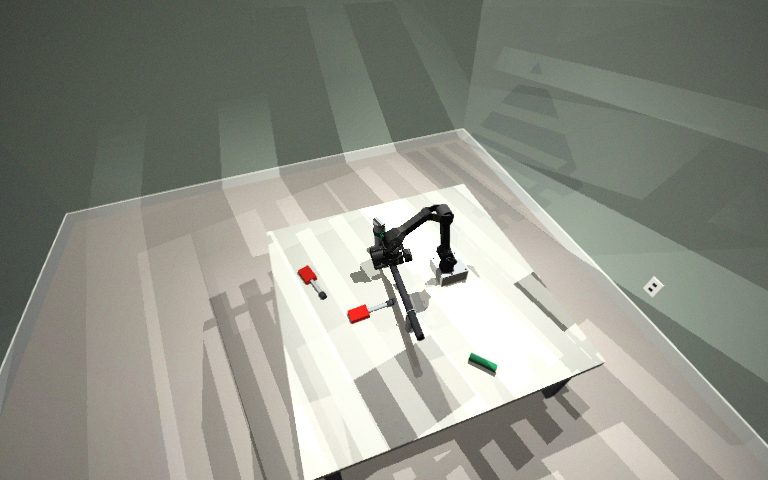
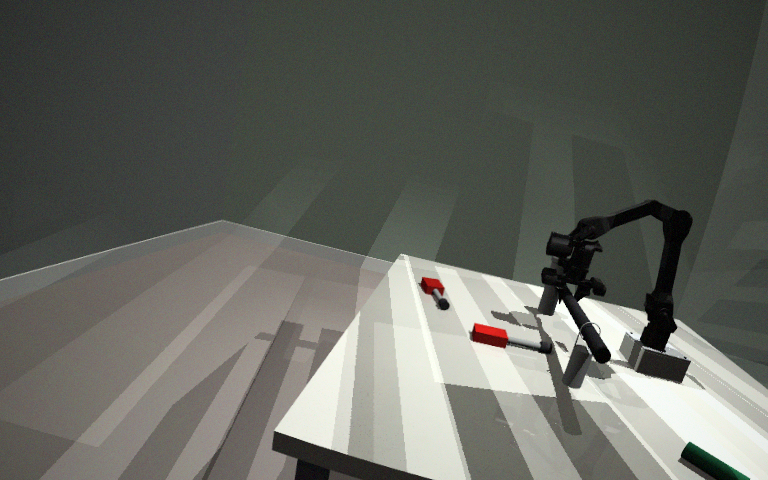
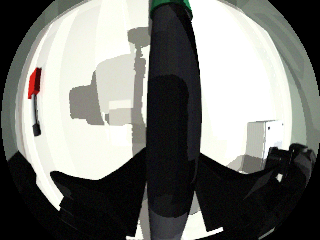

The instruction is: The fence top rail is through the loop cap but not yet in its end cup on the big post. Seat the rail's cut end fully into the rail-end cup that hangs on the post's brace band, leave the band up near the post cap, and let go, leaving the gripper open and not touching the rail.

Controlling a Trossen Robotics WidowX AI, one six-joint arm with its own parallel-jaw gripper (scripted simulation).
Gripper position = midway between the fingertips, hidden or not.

In view: the gripper [image 2: 565,304], a top rail [image 2: 602,355] and a grey line post [image 2: 580,358].
The top rail also shows in image 3 [image 3: 173,122]. The gripper is seen too in image 3 [image 3: 168,152].
